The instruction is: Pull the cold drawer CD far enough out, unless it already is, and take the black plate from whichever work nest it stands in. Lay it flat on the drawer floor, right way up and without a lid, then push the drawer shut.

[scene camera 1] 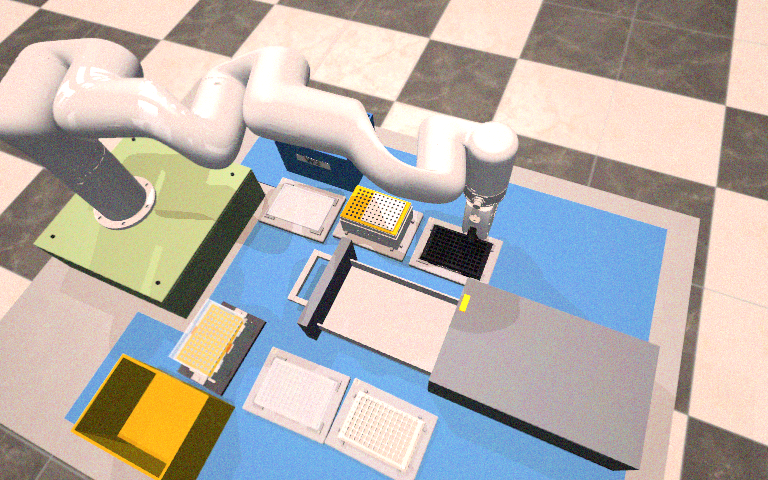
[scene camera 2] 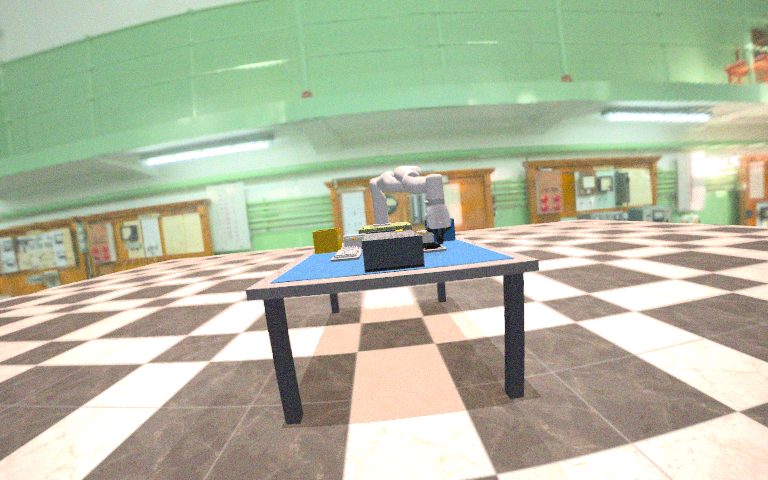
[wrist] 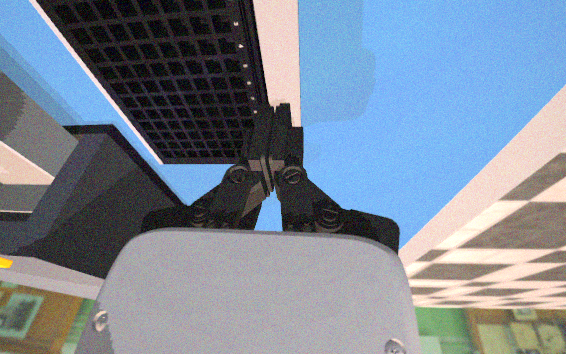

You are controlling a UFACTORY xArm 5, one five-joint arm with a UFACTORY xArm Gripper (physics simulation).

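Where they show: gripper, fingertip midpoint: (scene camera 1: 475, 234) (scene camera 2: 440, 244) (wrist: 278, 122); arm's base, origin of the base link: (scene camera 1: 126, 203) (scene camera 2: 382, 225).
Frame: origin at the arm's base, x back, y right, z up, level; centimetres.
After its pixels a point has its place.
Note:
The cold drawer CD (scene camera 1: 390, 311) @(x -58.0, y 6.4, z -8.5 cm) stands pulled well out of its grey cabinet (scene camera 1: 543, 373) @(x -85.7, y 13.1, z -0.1 cm) (scene camera 2: 393, 253) @(x -101.7, y 13.7, z -5.0 cm), with its pale floor bare. The black plate (scene camera 1: 455, 254) @(x -67.8, y -8.2, z -7.9 cm) (wrist: 175, 75) @(x -66.9, y -9.6, z -7.8 cm) stands flat in the work nest (scene camera 1: 424, 266) @(x -62.2, y -4.7, z -9.1 cm) (wrist: 280, 60) @(x -67.9, y -14.5, z -9.1 cm) beside the cabinet's front end, wells up and without a lid. My gripper (scene camera 1: 471, 233) @(x -70.9, y -13.7, z -7.9 cm) (scene camera 2: 440, 240) @(x -70.9, y -13.7, z -7.9 cm) (wrist: 278, 122) @(x -70.9, y -13.7, z -7.9 cm) is shut and empty. It points down at the plate's long edge on the side away from the drawer. In the wrist view the fingers cover part of that edge; whether they touch it I cannot tell.
A yellow-and-white tip rack (scene camera 1: 376, 209) @(x -50.5, y -11.9, z -2.7 cm) stands in the neighbouring nest. A dark blue box (scene camera 1: 317, 161) @(x -34.7, y -20.5, z -2.3 cm) is behind. White plates (scene camera 1: 297, 393) @(x -46.0, y 25.5, z -7.8 cm) (scene camera 1: 382, 429) @(x -62.3, y 27.3, z -7.8 cm) sit in nests in front of the drawer. A yellow bin (scene camera 1: 164, 418) @(x -23.0, y 35.8, z -9.9 cm) and a dark stand (scene camera 1: 240, 353) @(x -32.1, y 21.3, z -9.5 cm) are at the left front.

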